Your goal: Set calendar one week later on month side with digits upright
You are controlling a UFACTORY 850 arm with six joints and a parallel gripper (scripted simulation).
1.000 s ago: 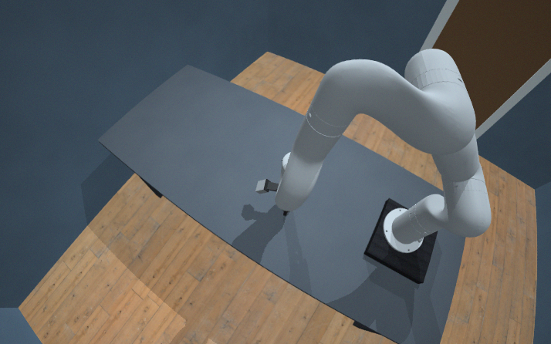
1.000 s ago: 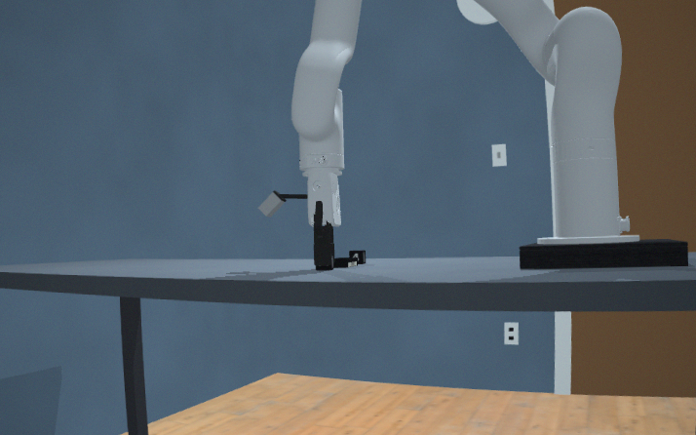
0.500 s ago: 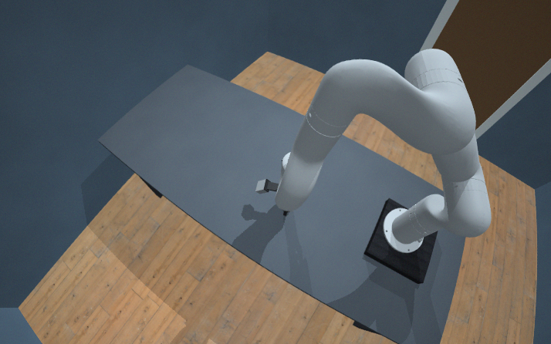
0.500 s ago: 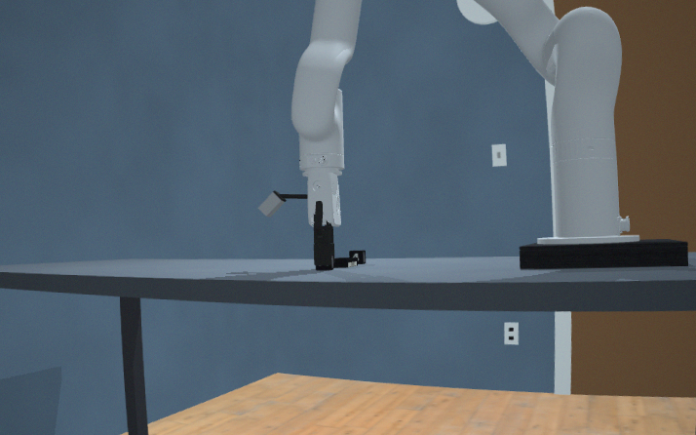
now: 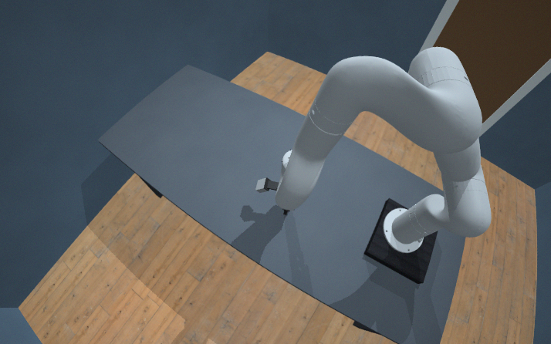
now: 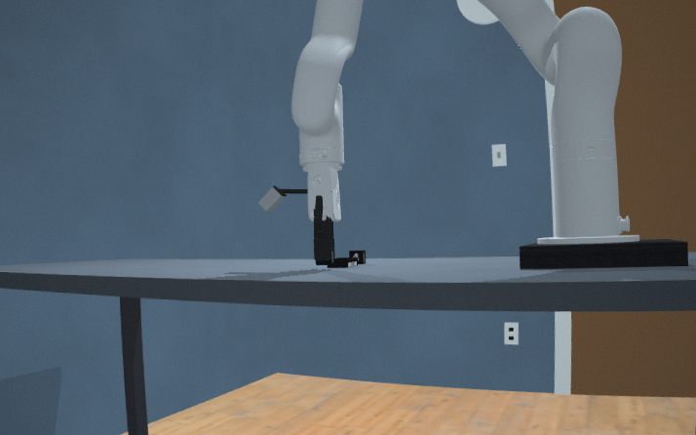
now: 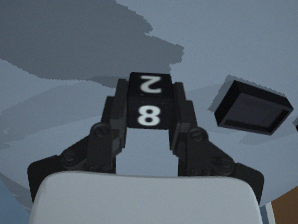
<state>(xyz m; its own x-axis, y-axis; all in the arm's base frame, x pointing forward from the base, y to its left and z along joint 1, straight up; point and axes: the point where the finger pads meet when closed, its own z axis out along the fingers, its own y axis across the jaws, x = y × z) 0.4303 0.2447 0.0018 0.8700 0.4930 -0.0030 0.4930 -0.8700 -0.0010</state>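
Now: hand 100 mm to the left of the black tray, 30 mm short of it and 30 mm above it. Round my hand: calendar cube 10 mm below.
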